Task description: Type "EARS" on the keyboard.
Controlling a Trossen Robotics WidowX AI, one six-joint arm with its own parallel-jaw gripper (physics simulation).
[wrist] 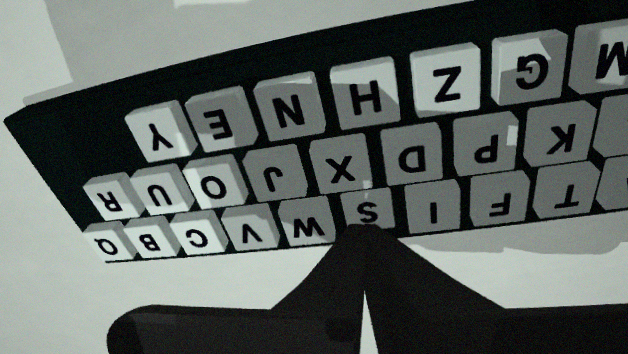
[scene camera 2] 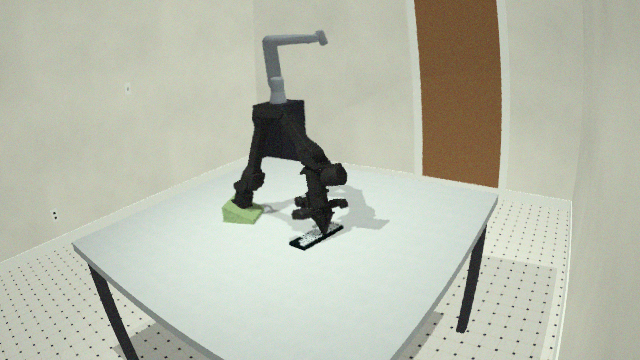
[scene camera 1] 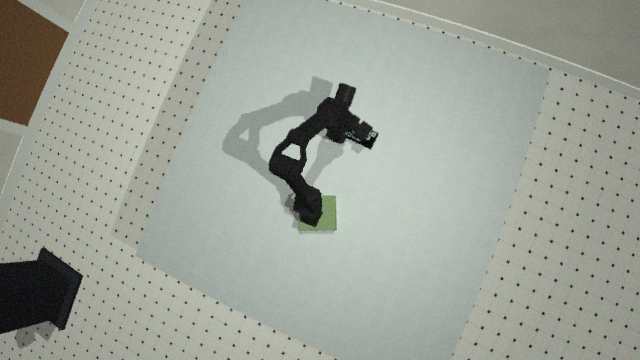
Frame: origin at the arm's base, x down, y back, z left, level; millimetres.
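Where they show: gripper, fingertip midpoint: (wrist: 361, 237) (scene camera 2: 324, 234) (scene camera 1: 352, 122); arm's base at its link origin: (scene camera 2: 241, 203) (scene camera 1: 311, 216).
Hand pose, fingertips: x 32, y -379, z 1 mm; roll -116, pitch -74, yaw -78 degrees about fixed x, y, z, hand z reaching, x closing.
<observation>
Each offset is from my fingertips to the top centre of the thing. "*": to the spot under its first point. Level surfaces: height alone.
The black keyboard {* dz -100, dx +2, dy +54 mm} (scene camera 1: 372, 145) (scene camera 2: 300, 245) (wrist: 60, 135) lies on the table, its pale keys upside down in the wrist view. My gripper (scene camera 2: 325, 233) (wrist: 361, 237) is shut and empty, pointing down. Its joined tips overlap the lower edge of the S key {dz +4, dx +0, dy +9 mm} (wrist: 368, 209) in the wrist view; I cannot tell whether they touch or press it. The E key {dz -26, dx -3, dy +49 mm} (wrist: 220, 124) is in the far row at the upper left. The R key {dz -74, dx -3, dy +34 mm} (wrist: 111, 201) is at the left end of the middle row. No key lettered A is readable; keys at the right are cut off by the view's edge.
The arm's base stands on a green block (scene camera 1: 328, 215) (scene camera 2: 241, 217) on the pale table {dx +13 mm} (scene camera 1: 425, 200) (scene camera 2: 280, 305). A grey arm (scene camera 2: 272, 57) on a black stand (scene camera 2: 285, 137) shows behind the table. A brown door (scene camera 2: 460, 90) is at the back.
</observation>
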